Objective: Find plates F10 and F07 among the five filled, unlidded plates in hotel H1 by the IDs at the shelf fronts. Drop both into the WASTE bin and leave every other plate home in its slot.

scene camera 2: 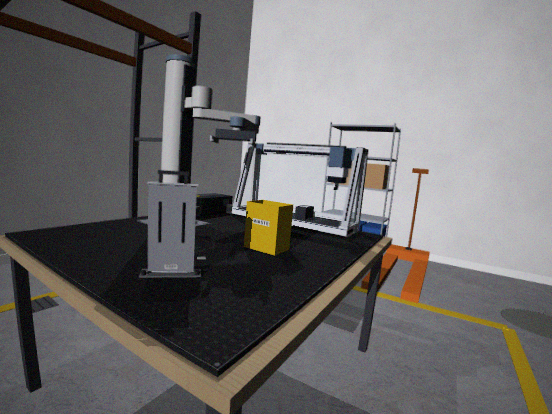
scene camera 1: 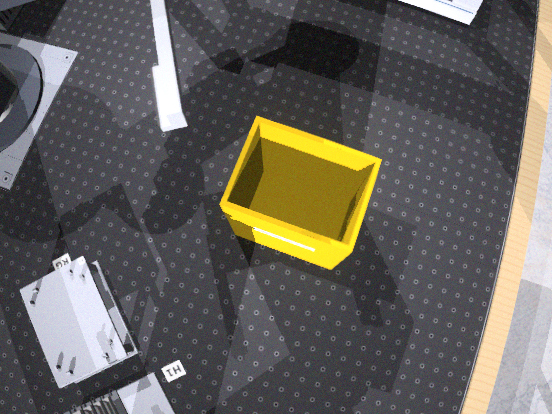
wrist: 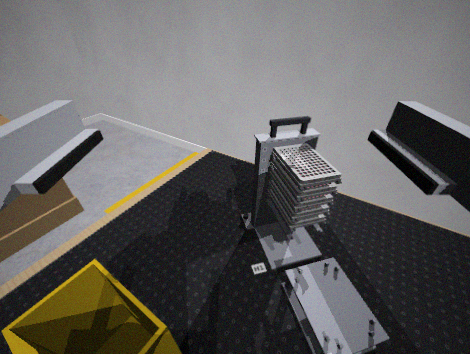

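Note:
Hotel H1 stands upright, with its back to scene camera 2. Several plates are stacked in its slots; the top one shows its well grid. The shelf-front IDs are too small to read, so I cannot tell which plates are F10 and F07. The yellow WASTE bin stands open at the top, and no plate shows inside it in scene camera 1. My gripper is open and empty, high above the table. In the wrist view the hotel appears between its fingers, farther away.
A low pinned stand lies before the hotel, beside the H1 label. The arm's column rises behind the hotel in scene camera 2. A gantry machine stands beyond the bin. The wooden table edge runs at the right.

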